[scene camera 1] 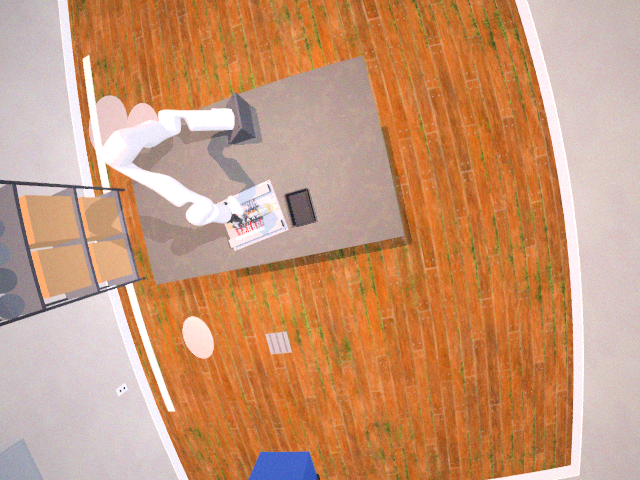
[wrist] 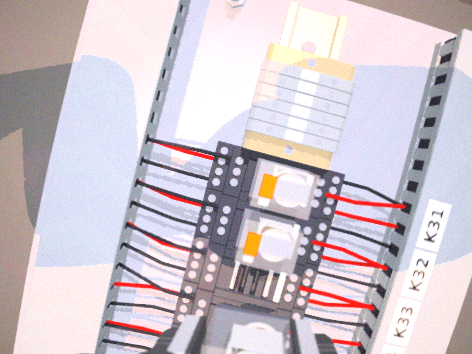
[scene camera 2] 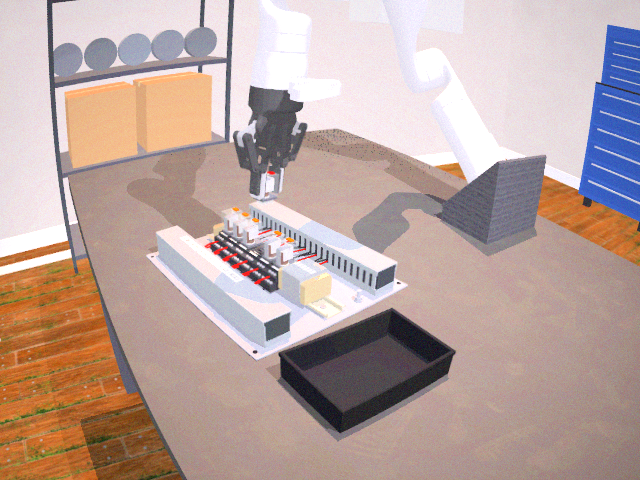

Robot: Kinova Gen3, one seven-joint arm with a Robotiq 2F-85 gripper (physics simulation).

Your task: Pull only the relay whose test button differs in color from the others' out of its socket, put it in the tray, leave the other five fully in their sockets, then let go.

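Frame: origin at the arm's base, x ahead, y left, z up, level; centimetres.
Where they show: gripper, fingertip midpoint: (scene camera 1: 239, 216) (wrist: 247, 343) (scene camera 2: 265, 194); arm's base, origin of the base link: (scene camera 1: 231, 120) (scene camera 2: 490, 181).
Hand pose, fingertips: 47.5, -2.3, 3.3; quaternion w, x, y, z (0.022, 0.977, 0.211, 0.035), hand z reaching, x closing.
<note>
Each offset is from my fingertips to the centre of the thing, as dx, dy, dz. "spot": to the spot under its first point.
My gripper (scene camera 1: 235, 217) (scene camera 2: 266, 191) (wrist: 247, 336) is shut on a clear-cased relay {+0.0, +0.0, +1.0} (scene camera 2: 268, 181) (wrist: 256, 342) with a red test button, held upright above the socket row in scene camera 2. Its lower end is clear of the sockets. Five relays with orange buttons stand in the row: three at the far side {spot: +3.0, -5.9, -5.8} (scene camera 2: 231, 221) (scene camera 2: 240, 226) (scene camera 2: 251, 232) and two at the near side {spot: +0.7, +3.8, -6.2} (scene camera 2: 272, 246) {spot: +0.3, +6.5, -6.3} (scene camera 2: 284, 254), with a gap between the groups. Those two also show in the wrist view (wrist: 287, 189) (wrist: 271, 245). The empty black tray {+0.8, +27.4, -10.2} (scene camera 1: 289, 209) (scene camera 2: 392, 395) lies beside the panel.
Grey slotted wire ducts {+9.6, +2.5, -9.6} (scene camera 2: 222, 284) {-8.9, -1.0, -9.6} (scene camera 2: 325, 240) flank the socket row, with red and black wires running to the sockets. A terminal block {-1.3, +9.3, -9.1} (scene camera 2: 302, 279) (wrist: 300, 102) stands at the row's tray end. The arm's wedge-shaped base (scene camera 1: 241, 119) (scene camera 2: 496, 201) stands on the table. A shelf rack (scene camera 2: 55, 129) stands behind.
</note>
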